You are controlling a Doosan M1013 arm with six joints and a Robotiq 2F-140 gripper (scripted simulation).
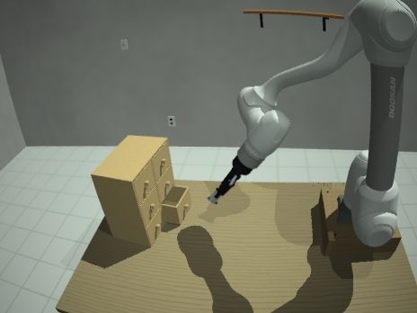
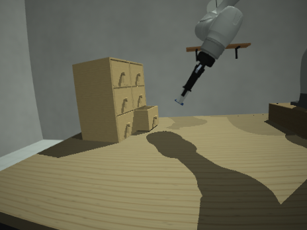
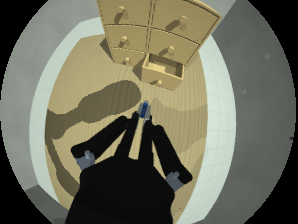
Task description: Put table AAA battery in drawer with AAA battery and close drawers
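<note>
The blue AAA battery is 20 mm ahead of my hand and 30 mm below it.
</note>
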